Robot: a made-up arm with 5 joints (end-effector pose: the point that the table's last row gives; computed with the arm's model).
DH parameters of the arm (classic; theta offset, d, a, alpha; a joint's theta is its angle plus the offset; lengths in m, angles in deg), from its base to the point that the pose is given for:
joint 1: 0 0.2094 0 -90
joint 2: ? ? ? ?
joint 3: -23.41 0 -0.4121 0
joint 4: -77.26 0 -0.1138 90
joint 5: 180 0.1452 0 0
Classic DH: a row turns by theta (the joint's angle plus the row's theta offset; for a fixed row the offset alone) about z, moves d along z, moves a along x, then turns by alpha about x.
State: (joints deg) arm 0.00 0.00 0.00 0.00 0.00
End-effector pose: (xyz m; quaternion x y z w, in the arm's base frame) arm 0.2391 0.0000 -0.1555 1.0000 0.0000 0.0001 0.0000
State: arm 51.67 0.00 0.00 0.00 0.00
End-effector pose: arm 0.1483 0.1875 -0.1555 -0.9001 -0.4358 -0.0001 0.0000
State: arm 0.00 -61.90 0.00 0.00 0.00
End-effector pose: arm 0.4345 0.0000 0.2484 0.8576 0.0000 0.5144 0.0000
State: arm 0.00 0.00 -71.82 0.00 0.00
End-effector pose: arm 0.6180 0.0000 0.4155 0.8099 0.0000 0.5866 0.0000
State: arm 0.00 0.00 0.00 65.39 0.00
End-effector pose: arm 0.0407 0.0000 -0.1743 0.8416 0.0000 -0.5401 0.0000
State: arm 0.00 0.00 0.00 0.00 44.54
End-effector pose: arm 0.2391 0.0000 -0.1555 -0.9254 0.3790 -0.0001 0.0000
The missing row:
joint 2: -79.34 0 0.1854 0
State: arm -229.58 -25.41 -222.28 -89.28 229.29
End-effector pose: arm 0.2630 -0.3088 0.2790 0.6372 -0.7444 0.1995 0.0005
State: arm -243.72 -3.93 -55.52 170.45 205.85
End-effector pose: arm -0.1053 0.2132 0.2133 0.4021 -0.3991 0.7795 0.2674
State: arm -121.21 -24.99 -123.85 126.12 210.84
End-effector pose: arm -0.1271 -0.2098 0.6901 0.9514 0.2368 -0.1398 0.1389
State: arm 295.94 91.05 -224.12 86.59 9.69
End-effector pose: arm 0.2610 -0.5366 0.4953 0.7350 -0.5514 0.3511 0.1803
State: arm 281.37 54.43 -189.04 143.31 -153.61
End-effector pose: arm 0.0948 -0.4715 0.4738 -0.7912 -0.6069 -0.0334 0.0680
